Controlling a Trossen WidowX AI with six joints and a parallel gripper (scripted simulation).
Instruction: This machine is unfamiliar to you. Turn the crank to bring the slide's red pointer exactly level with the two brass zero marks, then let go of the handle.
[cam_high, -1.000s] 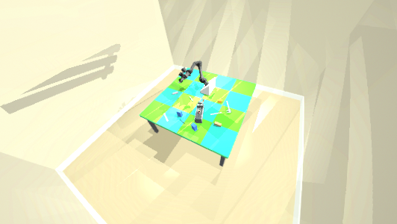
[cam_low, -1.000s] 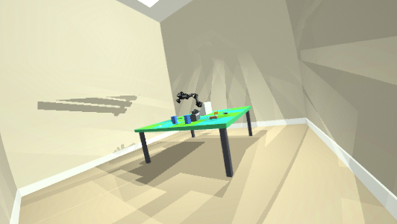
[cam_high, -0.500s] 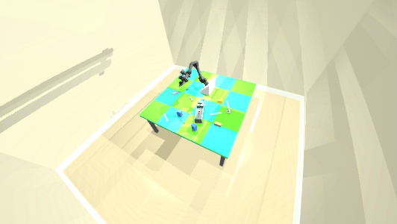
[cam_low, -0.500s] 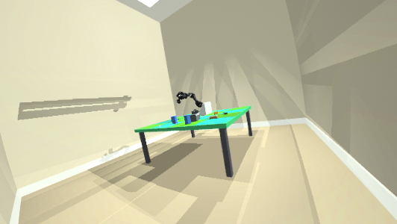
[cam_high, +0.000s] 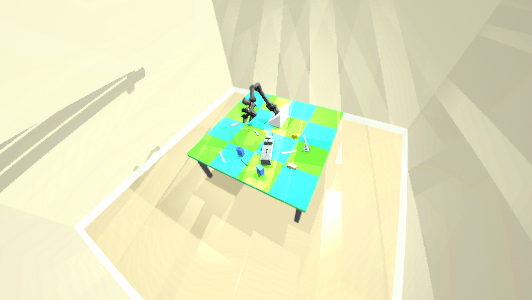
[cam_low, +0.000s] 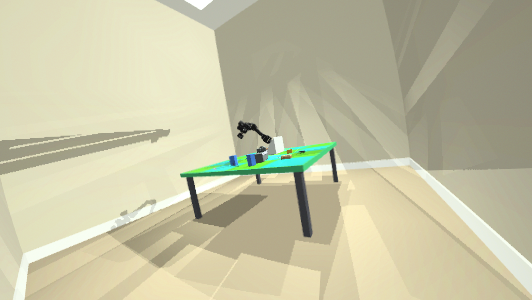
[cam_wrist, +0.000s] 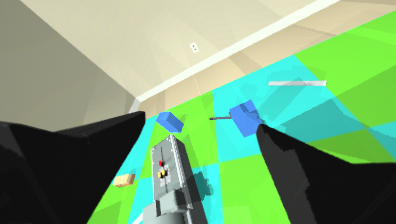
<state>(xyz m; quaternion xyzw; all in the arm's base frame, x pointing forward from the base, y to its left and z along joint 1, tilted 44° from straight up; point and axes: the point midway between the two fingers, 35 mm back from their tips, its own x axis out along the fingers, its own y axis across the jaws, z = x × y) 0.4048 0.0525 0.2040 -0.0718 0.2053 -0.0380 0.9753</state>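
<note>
Now: the crank handle 13 cm behind my gripper tip, 19 cm to the left of it and 19 cm below it. The rest, counted from my gripper tip: red pointer: 8 cm ahead, 24 cm to the left, 20 cm below; then orange piece: 28 cm behind, 37 cm to the left, 26 cm below; then black L-shaped key: 23 cm ahead, 6 cm to the left, 27 cm below.
</note>
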